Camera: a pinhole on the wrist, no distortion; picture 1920 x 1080 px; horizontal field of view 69.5 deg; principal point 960.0 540.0 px. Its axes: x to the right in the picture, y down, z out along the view. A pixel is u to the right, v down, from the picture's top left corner.
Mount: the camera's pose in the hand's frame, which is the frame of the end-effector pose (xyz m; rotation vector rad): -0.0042 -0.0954 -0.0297 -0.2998 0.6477 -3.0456
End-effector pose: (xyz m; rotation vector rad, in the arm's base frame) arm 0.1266 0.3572 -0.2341 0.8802 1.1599 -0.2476
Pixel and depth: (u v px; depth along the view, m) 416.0 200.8 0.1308
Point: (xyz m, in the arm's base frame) 0.1509 0.2352 -0.3409
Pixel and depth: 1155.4 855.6 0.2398
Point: 0.1024 0.0793 -0.3351
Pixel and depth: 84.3 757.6 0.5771
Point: 0.3522 -0.0526 -0.7761
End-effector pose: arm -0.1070 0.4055 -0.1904 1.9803 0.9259 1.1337
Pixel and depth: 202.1 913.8 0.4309
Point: 0.1545 0.7970 -0.4626
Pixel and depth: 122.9 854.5 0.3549
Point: 0.1127 0.7457 -0.4067
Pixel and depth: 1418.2 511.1 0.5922
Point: 0.2638 0.4041 -0.7136
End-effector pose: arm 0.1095 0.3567 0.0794 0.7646 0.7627 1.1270
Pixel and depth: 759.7 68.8 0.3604
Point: 0.4791 0.3927 0.1331
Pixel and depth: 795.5 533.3 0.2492
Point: 0.3791 0.3518 0.0068
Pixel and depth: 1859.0 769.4 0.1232
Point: 0.2491 0.2456 -0.0073
